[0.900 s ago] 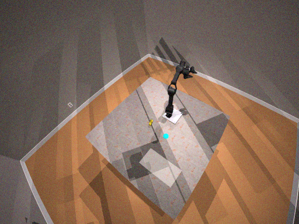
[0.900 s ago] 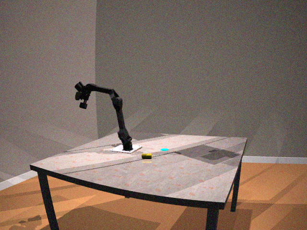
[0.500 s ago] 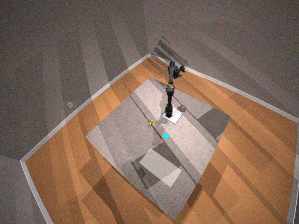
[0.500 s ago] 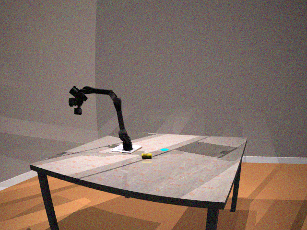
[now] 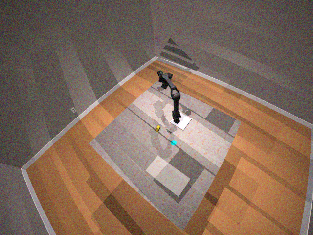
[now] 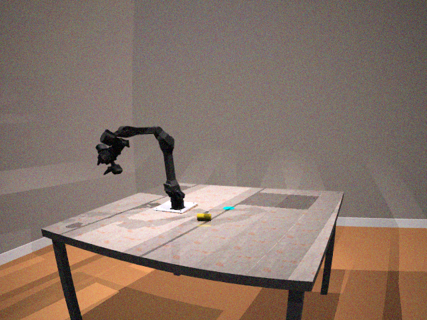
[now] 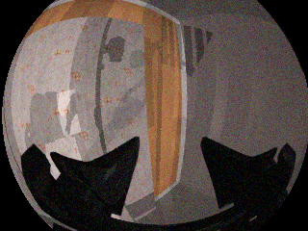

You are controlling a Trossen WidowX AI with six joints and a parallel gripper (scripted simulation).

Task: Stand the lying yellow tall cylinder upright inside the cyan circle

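The yellow tall cylinder is 480 mm ahead of my gripper tip, 220 mm to the left of it and 240 mm below it. Round my gripper tip: cyan circle 490 mm ahead, 460 mm to the left, 260 mm below.
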